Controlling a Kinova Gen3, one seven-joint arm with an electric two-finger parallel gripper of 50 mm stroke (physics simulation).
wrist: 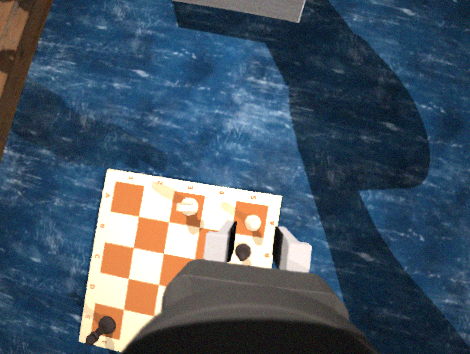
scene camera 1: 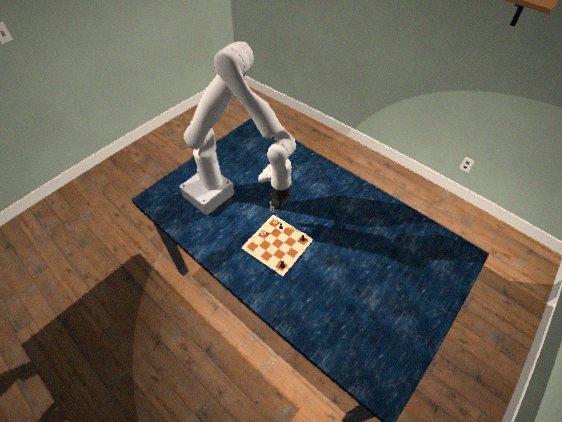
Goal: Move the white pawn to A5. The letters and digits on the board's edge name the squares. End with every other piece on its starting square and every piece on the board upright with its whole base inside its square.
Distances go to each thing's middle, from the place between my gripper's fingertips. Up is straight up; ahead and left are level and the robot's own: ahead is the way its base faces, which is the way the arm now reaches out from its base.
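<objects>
Where is the chessboard [scene camera 1: 285,244] from here? It is 6 cm ahead of my hand, and it also sits 9 cm to the right of my hand and 11 cm below it.
</objects>
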